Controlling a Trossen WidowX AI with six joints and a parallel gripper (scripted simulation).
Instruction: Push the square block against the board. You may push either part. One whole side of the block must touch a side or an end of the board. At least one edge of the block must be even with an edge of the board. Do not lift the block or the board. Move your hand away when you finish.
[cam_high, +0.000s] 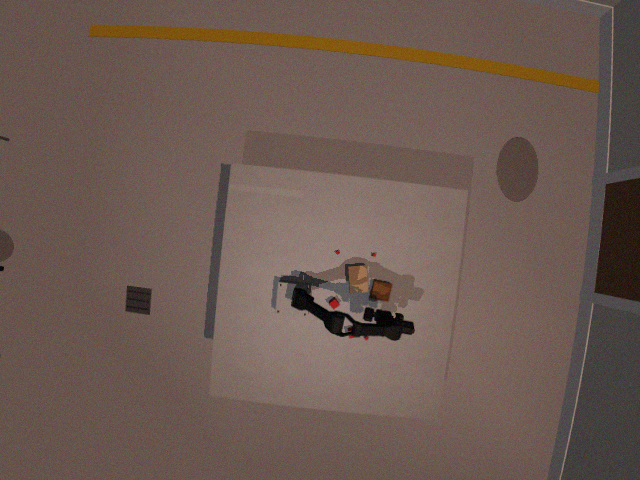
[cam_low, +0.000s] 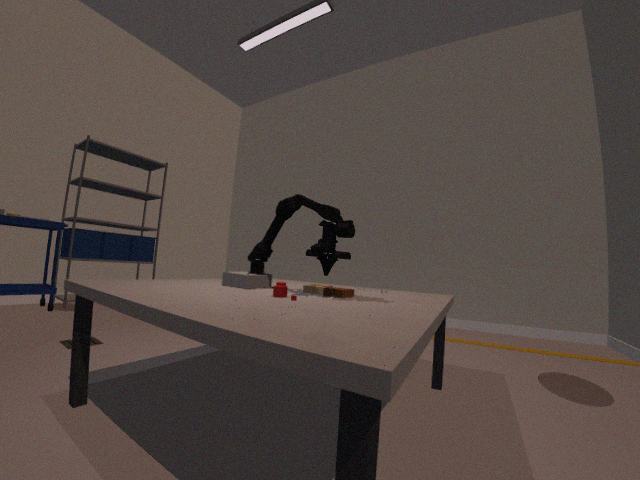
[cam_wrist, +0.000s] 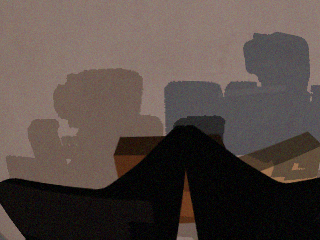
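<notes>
Right now my gripper tip is 140 mm to the right of the board, 130 mm past it and 70 mm above it. Also, from my gripper tip: square block 100 mm to the left, 70 mm below, 10 mm ahead.
</notes>
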